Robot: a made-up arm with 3 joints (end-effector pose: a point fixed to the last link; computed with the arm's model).
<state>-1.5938 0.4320 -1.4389</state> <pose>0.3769 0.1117 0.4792 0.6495 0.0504 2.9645</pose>
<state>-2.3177 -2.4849 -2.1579</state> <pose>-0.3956 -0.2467 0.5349 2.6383 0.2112 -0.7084</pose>
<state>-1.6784 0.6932 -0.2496</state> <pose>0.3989 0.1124 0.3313 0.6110 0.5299 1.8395</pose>
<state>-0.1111 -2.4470 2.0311</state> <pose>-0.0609 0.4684 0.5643 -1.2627 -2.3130 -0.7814</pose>
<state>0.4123 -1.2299 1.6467</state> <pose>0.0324 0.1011 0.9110 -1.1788 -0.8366 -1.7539</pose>
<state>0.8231 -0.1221 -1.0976</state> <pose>-0.1721 -0.2965 0.7104 -0.0702 0.1004 0.2742</pose>
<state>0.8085 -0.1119 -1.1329</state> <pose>-0.1678 -0.2997 0.7063 -0.0635 0.0928 0.3241</pose>
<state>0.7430 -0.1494 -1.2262</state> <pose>-0.1372 -0.3004 0.7198 -0.0835 0.1257 0.4823</pose>
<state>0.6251 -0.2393 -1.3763</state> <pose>-0.0814 -0.2888 0.7502 -0.1322 0.2063 0.7475</pose>
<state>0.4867 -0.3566 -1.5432</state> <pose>-0.0206 -0.2581 0.7848 -0.1971 0.3173 1.0448</pose>
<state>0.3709 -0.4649 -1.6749</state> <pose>0.0234 -0.2187 0.8117 -0.2599 0.4260 1.2790</pose>
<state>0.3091 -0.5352 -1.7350</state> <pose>0.0442 -0.1903 0.8270 -0.3038 0.4969 1.3893</pose>
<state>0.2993 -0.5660 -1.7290</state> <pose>0.0494 -0.1795 0.8339 -0.3255 0.5230 1.3886</pose>
